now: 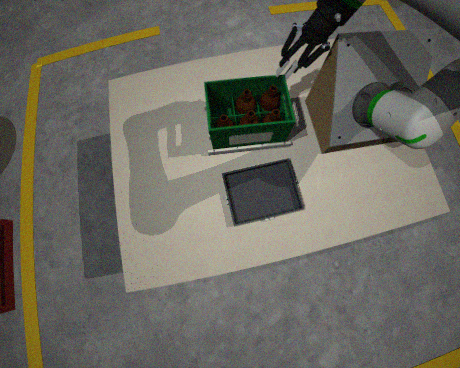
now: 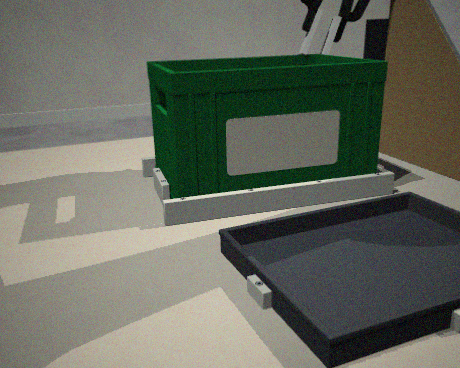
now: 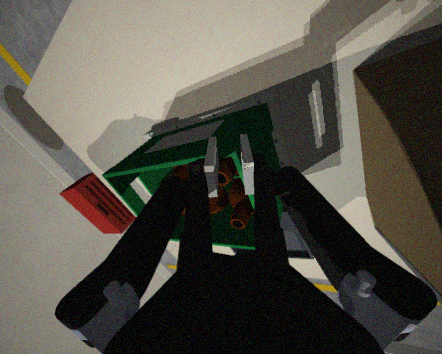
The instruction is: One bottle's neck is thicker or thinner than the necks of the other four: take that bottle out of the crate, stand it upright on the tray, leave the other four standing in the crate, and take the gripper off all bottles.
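Places are measured from the arm's base along level axes (x ahead, y left, z up), in metres.
Pixels of known places: gripper, fingertip midpoint: (image 1: 281,75) (image 2: 311,58) (image 3: 228,148); arm's base, link origin: (image 1: 371,104).
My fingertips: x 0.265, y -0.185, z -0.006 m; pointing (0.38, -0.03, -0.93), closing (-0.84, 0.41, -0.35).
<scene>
For each thing: its top centre in the pictures, then the offset to it from my fingertips. "pt": a spot on its surface instead.
- green crate, top centre: (image 2: 258,61) (image 3: 181,210) (image 1: 248,100) 0.074 m left, 0.139 m ahead, 0.007 m up
- dark tray, surface spot: (image 2: 360,280) pt 0.361 m left, 0.195 m ahead, 0.163 m down
The green crate (image 1: 250,135) (image 2: 200,82) (image 3: 250,120) holds all five brown bottles. Two stand at the back, a left one (image 1: 245,101) and a right one (image 1: 270,98). Three stand in front: a left one (image 1: 224,120), a middle one (image 1: 250,118) and a right one (image 1: 272,116). Which neck differs I cannot tell. The dark tray (image 1: 262,192) (image 2: 360,280) bears no bottle. My gripper (image 1: 287,71) (image 2: 314,53) (image 3: 228,148) is nearly closed at the crate's back right corner, its fingertips on either side of the rim. It appears shut on that corner, and the exact contact is hidden.
Light rails (image 1: 250,148) (image 2: 280,192) edge the crate's base. The robot's wedge-shaped base (image 1: 345,100) (image 2: 420,95) (image 3: 375,165) stands close to the right of the crate. A red box (image 1: 6,265) (image 3: 97,205) is on the floor at the far left.
</scene>
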